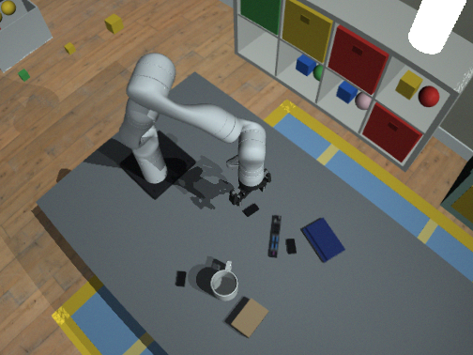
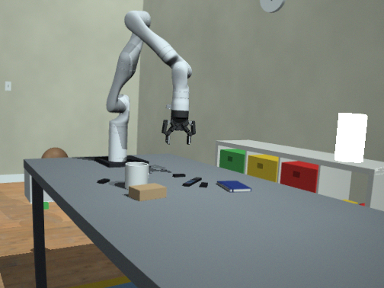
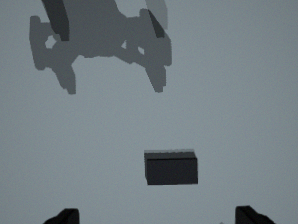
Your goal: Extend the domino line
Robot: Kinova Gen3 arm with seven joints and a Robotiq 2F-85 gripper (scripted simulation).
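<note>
The dark domino is 14 cm below my hand and 1 cm to the left of it. From my hand the other things lie so: white mug (25 cm to the right, 13 cm ahead, 11 cm below); then cardboard box (27 cm to the right, 26 cm ahead, 13 cm below).
</note>
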